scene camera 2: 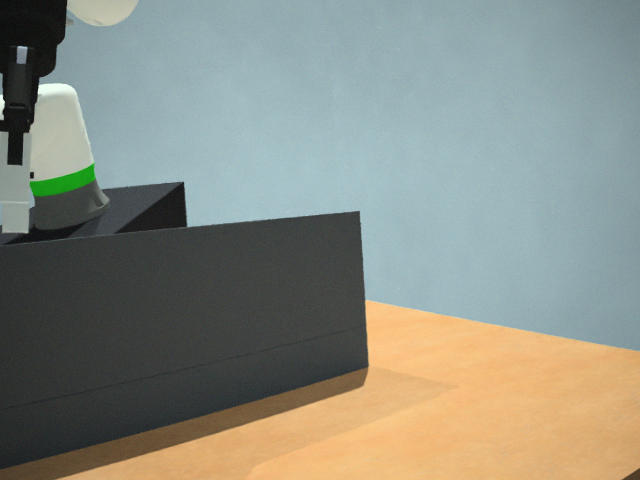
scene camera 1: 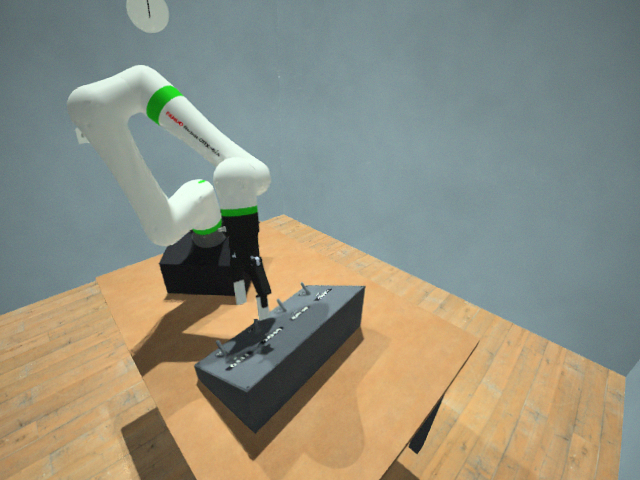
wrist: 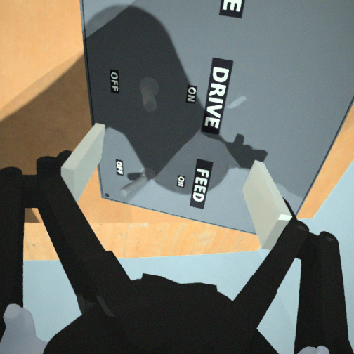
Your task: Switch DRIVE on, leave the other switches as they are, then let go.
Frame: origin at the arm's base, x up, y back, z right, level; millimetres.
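Seen in the pictures: gripper, fingertip midpoint: (scene camera 2: 14,218) (scene camera 1: 252,310); arm's base, link origin: (scene camera 2: 72,215) (scene camera 1: 210,234).
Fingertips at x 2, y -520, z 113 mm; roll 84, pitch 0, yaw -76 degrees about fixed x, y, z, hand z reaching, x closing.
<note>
Pixels of each thing's middle, then the offset from my fingertips to it. Level surfaces: height alone.
- dark grey switch panel, body centre: (scene camera 2: 114,340) (scene camera 1: 288,338) dx -135, dy -47, dz -87 mm
- DRIVE lever, body centre: (scene camera 1: 256,325) dx -80, dy +18, dz -16 mm
- FEED lever, body centre: (scene camera 1: 221,347) dx -86, dy +12, dz +104 mm
- wooden table, surface height: dx -198 mm
The dark grey switch panel (scene camera 1: 310,343) (scene camera 2: 206,310) (wrist: 280,75) stands on the table. In the wrist view the DRIVE lever (wrist: 149,97) (scene camera 1: 255,325) sits between its OFF and ON labels, in shadow. It tilts differently from the FEED lever (wrist: 135,183) (scene camera 1: 221,347), which leans to OFF; DRIVE appears tipped to the ON side. The other two levers (scene camera 1: 280,305) (scene camera 1: 303,288) lean like FEED in scene camera 1. My gripper (scene camera 1: 251,308) (wrist: 177,158) is open and empty above the panel, its fingers wide apart, with no finger seen touching a lever.
The black robot base block (scene camera 1: 196,279) (scene camera 2: 155,206) stands behind the panel. The wooden table (scene camera 1: 413,351) (scene camera 2: 491,413) carries both. The arm's shadow falls across the panel and table. The table's edge lies beyond the panel's near end.
</note>
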